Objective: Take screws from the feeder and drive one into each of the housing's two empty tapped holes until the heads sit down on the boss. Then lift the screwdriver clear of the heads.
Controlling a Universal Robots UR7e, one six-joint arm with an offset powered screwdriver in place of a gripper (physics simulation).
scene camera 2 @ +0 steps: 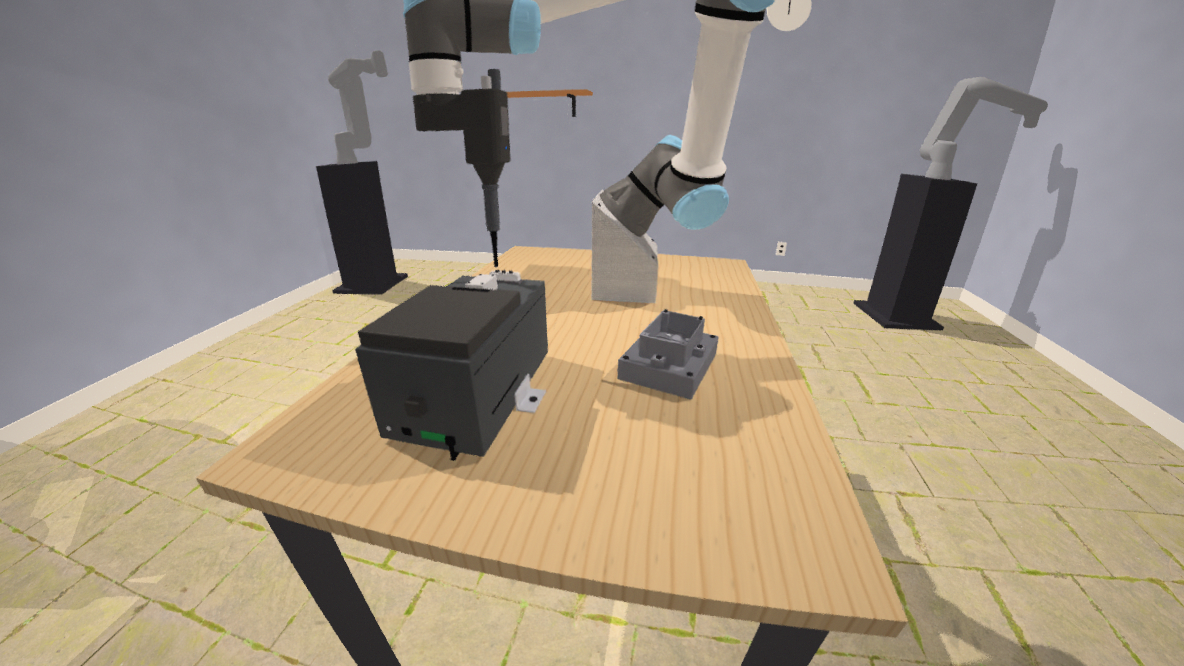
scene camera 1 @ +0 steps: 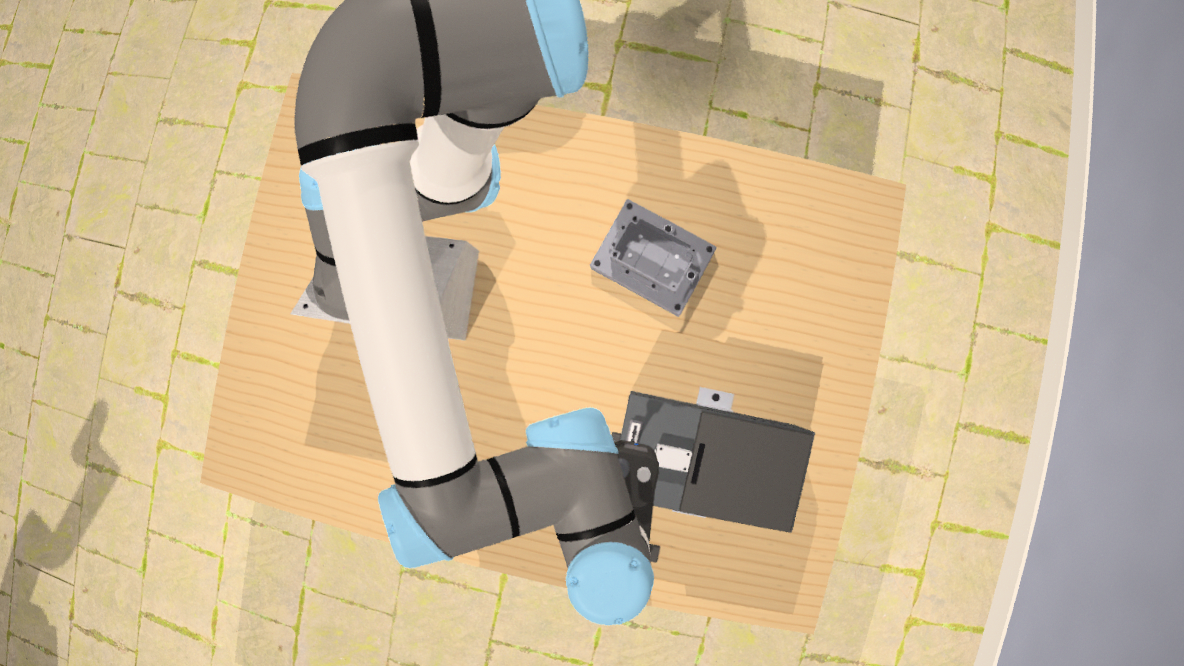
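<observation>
The grey housing (scene camera 1: 654,255) (scene camera 2: 656,381) stands on the table, turned at an angle, its open cavity facing up. Dark round spots show on its two side bosses; whether they are holes or screw heads is too small to tell. The dark feeder (scene camera 1: 749,472) (scene camera 2: 422,385) stands beside it, with small white parts on its lower end. My screwdriver (scene camera 2: 495,263) points down, its thin bit at the feeder's pick-up end, near the white parts. Contact and any screw on the tip cannot be made out. In scene camera 1 the wrist hides the bit.
The wooden table (scene camera 1: 794,248) (scene camera 2: 712,513) carries the arm's grey pedestal (scene camera 1: 453,289) (scene camera 2: 622,265), behind the housing and feeder in scene camera 2. A metal bracket (scene camera 1: 715,398) (scene camera 2: 530,398) sticks out from the feeder's side. Two dark pillars with small arms stand beyond the table.
</observation>
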